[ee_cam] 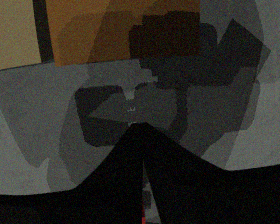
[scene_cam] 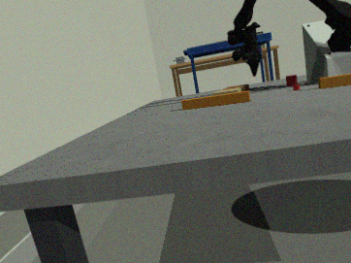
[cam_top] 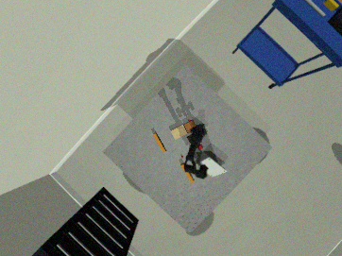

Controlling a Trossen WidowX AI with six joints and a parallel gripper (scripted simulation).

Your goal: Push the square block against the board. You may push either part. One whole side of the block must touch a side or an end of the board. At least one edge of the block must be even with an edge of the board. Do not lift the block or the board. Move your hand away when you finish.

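Now: the square tan block 90 mm ahead of my gripper tip, 50 mm below it and 20 mm to the right of it. Also, from my gripper tip: small red cube: 140 mm behind, 60 mm to the left, 40 mm below.
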